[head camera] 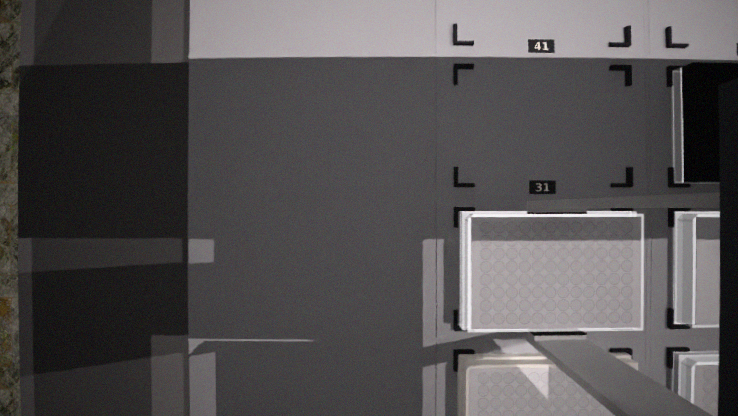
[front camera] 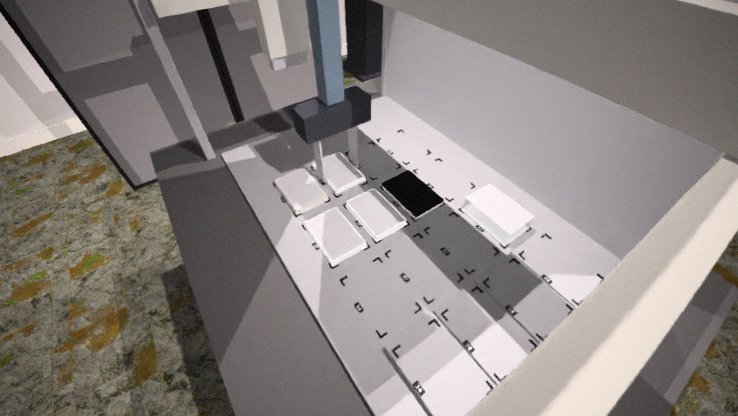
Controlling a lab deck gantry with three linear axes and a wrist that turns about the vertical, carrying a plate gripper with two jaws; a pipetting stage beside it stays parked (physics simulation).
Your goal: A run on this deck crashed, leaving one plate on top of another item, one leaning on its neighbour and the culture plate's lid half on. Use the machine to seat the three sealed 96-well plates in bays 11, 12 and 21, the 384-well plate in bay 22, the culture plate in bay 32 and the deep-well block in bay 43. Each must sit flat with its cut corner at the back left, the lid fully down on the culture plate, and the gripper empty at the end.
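Places are measured from the robot's base along level axes (x right, y up, z back), in metres.
Pixels of known places: gripper, fingertip midpoint: (head camera: 552, 271) (front camera: 338, 171); robot's base at its link origin: (front camera: 274, 184).
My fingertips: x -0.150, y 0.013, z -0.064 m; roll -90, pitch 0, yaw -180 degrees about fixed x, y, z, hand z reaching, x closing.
Observation:
Ahead of a thing's pixels: the offset from my fingertips to its top centre. "spot": to the spot under its first point.
A sealed 96-well plate @(dx +0.000, dy +0.006, dz +0.000 m) (front camera: 345, 174) (head camera: 555, 281) is at bay 21, level, with its outline slightly right of the bay marks in the head view; whether it touches the deck is unclear. My gripper (front camera: 338, 173) (head camera: 558, 272) is shut on it, one jaw on each long side. Another 96-well plate @(dx +0.107, dy +0.001, dz +0.000 m) (front camera: 301, 191) (head camera: 501, 390) lies in bay 11. Pale plates lie in bay 12 @(spot: dx +0.110, dy +0.002, dz -0.173 m) (front camera: 335, 235) and bay 22 @(spot: dx +0.003, dy +0.002, dz -0.172 m) (front camera: 376, 213). A black plate @(dx -0.107, dy +0.004, dz -0.164 m) (front camera: 411, 193) (head camera: 702, 124) is in bay 32; its lid is hard to make out. The deep-well block @(dx -0.214, dy +0.029, dz -0.328 m) (front camera: 498, 209) stands at bay 43.
Bay 31's label @(spot: dx -0.060, dy -0.013, dz +0.000 m) (head camera: 542, 187) and bay 41's label @(spot: dx -0.168, dy -0.013, dz +0.000 m) (head camera: 541, 45) show behind the held plate. The parked pipetting stage (front camera: 281, 41) hangs at the back. A tall wall (front camera: 490, 113) bounds the deck at the right in the front view, and a pale beam (front camera: 620, 289) crosses the near side.

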